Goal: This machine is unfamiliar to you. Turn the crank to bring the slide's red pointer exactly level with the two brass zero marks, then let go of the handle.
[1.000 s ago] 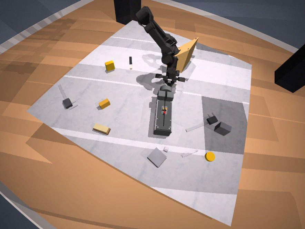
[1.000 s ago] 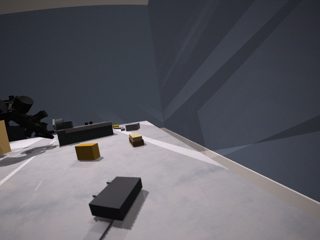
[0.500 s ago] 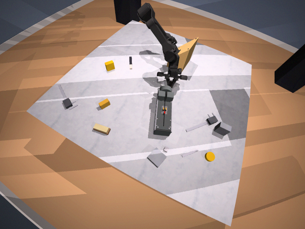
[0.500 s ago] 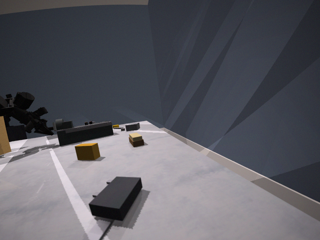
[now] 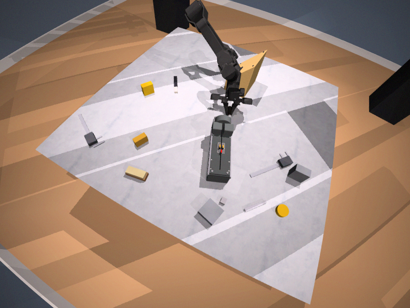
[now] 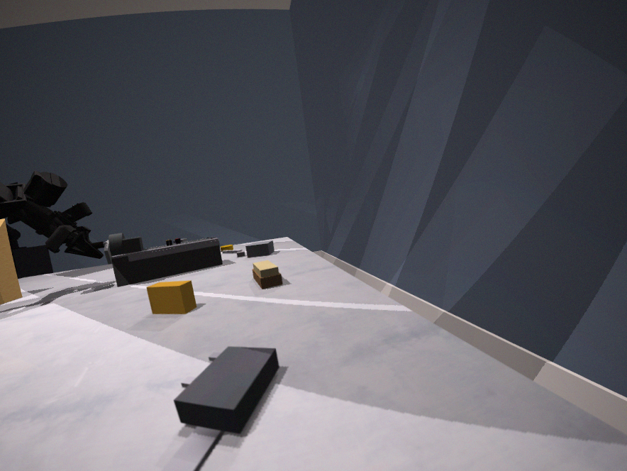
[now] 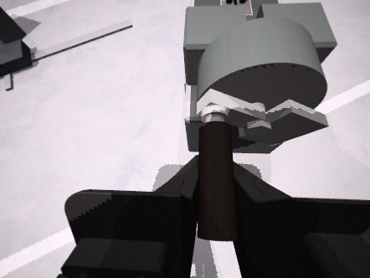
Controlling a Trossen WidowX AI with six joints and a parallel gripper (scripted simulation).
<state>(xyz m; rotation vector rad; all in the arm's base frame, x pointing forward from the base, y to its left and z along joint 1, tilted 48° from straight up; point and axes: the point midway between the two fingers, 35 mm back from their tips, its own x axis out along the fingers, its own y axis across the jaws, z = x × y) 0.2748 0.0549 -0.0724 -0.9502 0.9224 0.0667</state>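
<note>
Now: the red pointer 18 cm ahead of my gripper tip, 6 cm to the left of it and 1 cm above it. From my gripper tip the other things lie so: yellow disc: 25 cm ahead, 39 cm to the left, 6 cm below; yellow cube: 2 cm ahead, 47 cm to the right, 4 cm below; dark brown crank handle: 1 cm behind, 1 cm to the right, 3 cm above.
</note>
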